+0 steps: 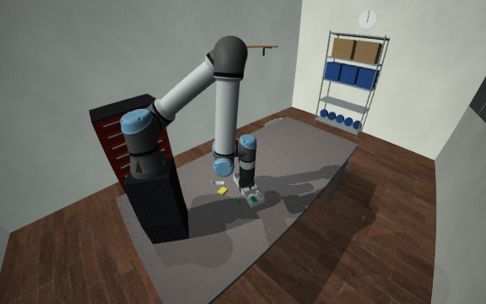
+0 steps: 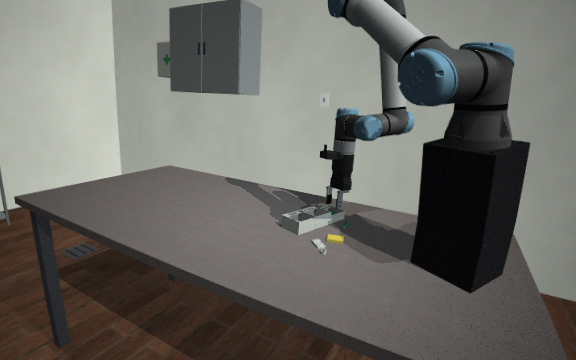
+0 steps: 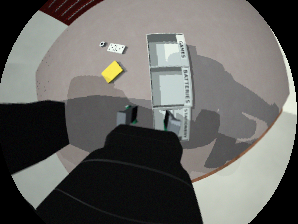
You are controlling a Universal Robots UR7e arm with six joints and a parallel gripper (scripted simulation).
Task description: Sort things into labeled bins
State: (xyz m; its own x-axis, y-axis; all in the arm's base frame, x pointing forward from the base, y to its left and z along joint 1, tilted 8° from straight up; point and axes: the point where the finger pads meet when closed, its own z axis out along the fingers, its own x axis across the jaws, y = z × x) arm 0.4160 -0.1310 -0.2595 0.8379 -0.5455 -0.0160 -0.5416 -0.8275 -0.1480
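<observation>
Now: the yellow block 13 cm to the left of my hand, 8 cm below it and 6 cm behind it. From my hand the other things lie so: slim green thing: 8 cm below, 5 cm behind, 1 cm to the left.
</observation>
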